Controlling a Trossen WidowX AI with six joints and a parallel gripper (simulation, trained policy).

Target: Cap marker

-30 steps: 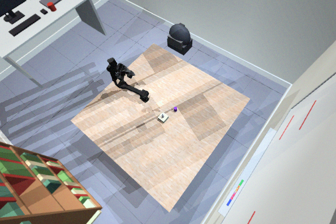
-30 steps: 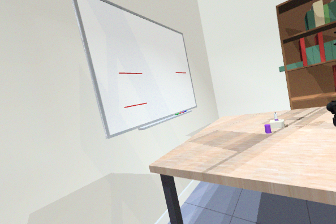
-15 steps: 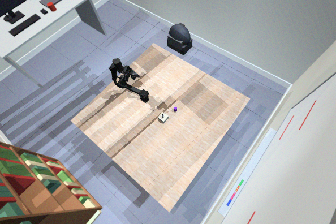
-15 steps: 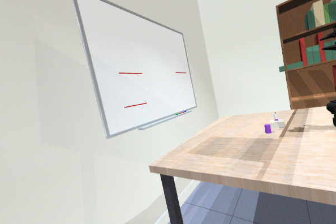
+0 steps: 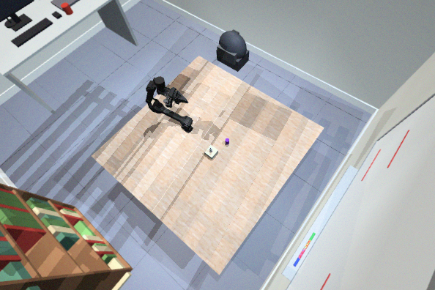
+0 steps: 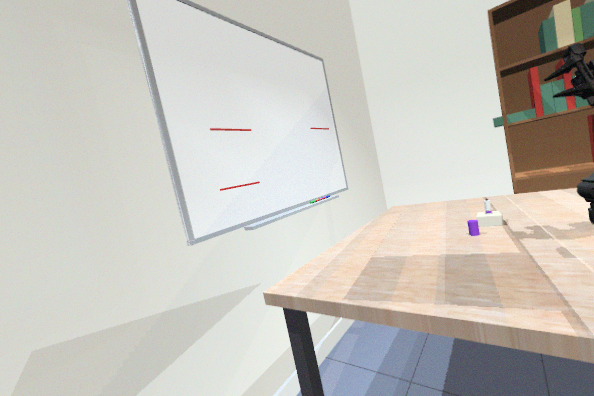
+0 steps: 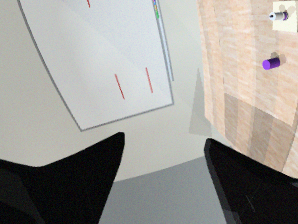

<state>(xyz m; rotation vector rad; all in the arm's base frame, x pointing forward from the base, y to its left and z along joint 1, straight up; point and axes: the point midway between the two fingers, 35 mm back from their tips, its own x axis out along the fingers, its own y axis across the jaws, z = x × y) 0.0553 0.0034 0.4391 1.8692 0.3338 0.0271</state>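
Now: the purple cap 240 mm ahead of my gripper tip, 80 mm to the left of it and 410 mm below it. The rest, counted from my gripper tip: white holder block (200 mm ahead, 60 mm to the right, 410 mm below).
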